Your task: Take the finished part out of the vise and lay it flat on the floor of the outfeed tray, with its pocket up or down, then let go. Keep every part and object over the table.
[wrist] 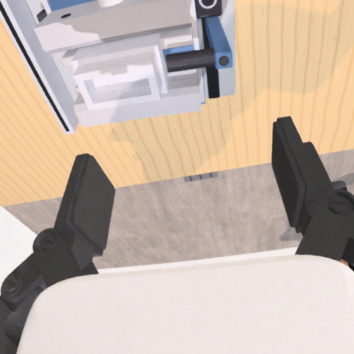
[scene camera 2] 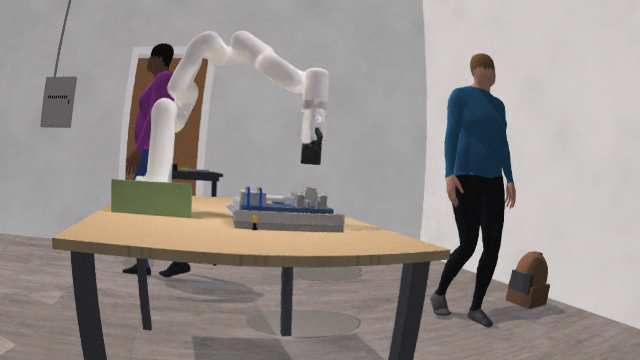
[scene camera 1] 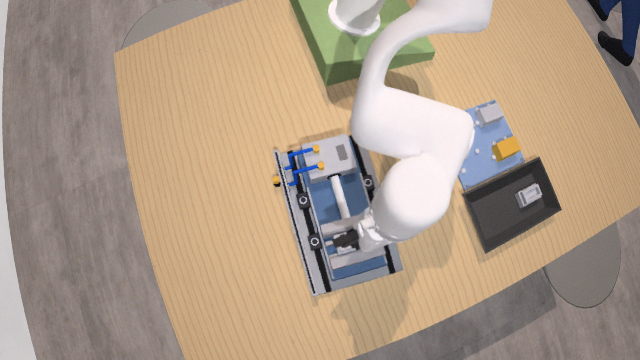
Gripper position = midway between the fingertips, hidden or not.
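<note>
Through scene camera 1 I see a blue board [scene camera 1: 480, 167], along with a machine base [scene camera 1: 299, 213] and my own gripper [scene camera 1: 381, 230]. Scene camera 2 shows me the base [scene camera 2: 260, 226] too, and there is my gripper [scene camera 2: 310, 164] again. In the wrist view, I see my gripper [wrist: 183, 156].
</note>
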